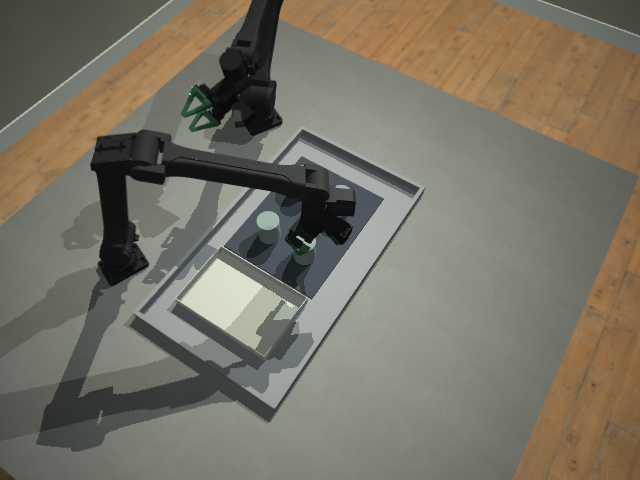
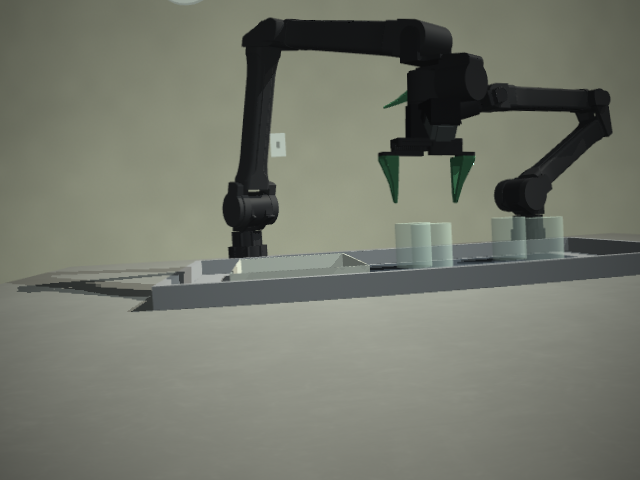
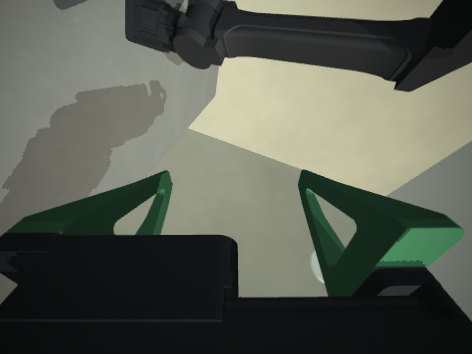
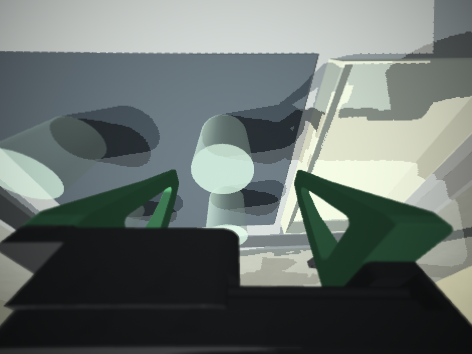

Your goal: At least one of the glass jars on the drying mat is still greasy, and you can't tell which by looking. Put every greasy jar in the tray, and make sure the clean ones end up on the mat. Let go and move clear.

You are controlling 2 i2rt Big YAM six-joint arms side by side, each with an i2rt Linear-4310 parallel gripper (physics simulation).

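Places are measured from the left arm's base along level axes (x back, y up, z left), in millimetres.
Pixels of known places: left gripper, fingertip midpoint: (image 1: 186, 123) (image 2: 389, 128) (image 3: 235, 177); right gripper, fingertip midpoint: (image 1: 308, 241) (image 2: 425, 203) (image 4: 236, 176); left arm's base, origin of the base link: (image 1: 262, 121); right arm's base, origin of the base link: (image 1: 124, 265) (image 3: 146, 22).
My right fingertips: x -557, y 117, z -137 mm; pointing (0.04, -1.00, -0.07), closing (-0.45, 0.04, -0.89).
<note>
Ahead of a thing's pixels: the offset from my right fingertips to its top centre. Level surfaces: height alone.
Clear jars stand upright on the dark mat @(dy -112 mm) (image 1: 366, 202) (image 4: 150, 75). One jar @(dx +24, dy -33, dz +2 mm) (image 1: 304, 256) (image 4: 222, 167) is under my right gripper, another @(dx +137, dy -33, dz -54 mm) (image 1: 268, 228) (image 4: 226, 212) beside it. A third jar @(dx +113, dy -33, dz +178 mm) (image 1: 342, 187) (image 4: 35, 167) is farther from the tray; a fourth @(dx +237, dy -33, dz +111 mm) (image 4: 134, 214) shows through a finger. Grease cannot be seen. The cream tray @(dx -20, dy -85, dz -221 mm) (image 1: 214, 289) (image 2: 299, 266) (image 4: 370, 185) holds no jar. My right gripper (image 2: 425, 201) (image 4: 236, 176) is open and empty, fingertips above the jar tops. My left gripper (image 1: 187, 122) (image 3: 235, 177) is open and empty, away from the jars.
A low-walled grey base (image 1: 356, 273) (image 2: 289, 289) surrounds the mat and tray. The right arm (image 1: 232, 165) (image 2: 346, 37) reaches over the mat and hides part of it. The left arm (image 1: 263, 51) (image 2: 547, 99) stands beyond the far end of the base.
</note>
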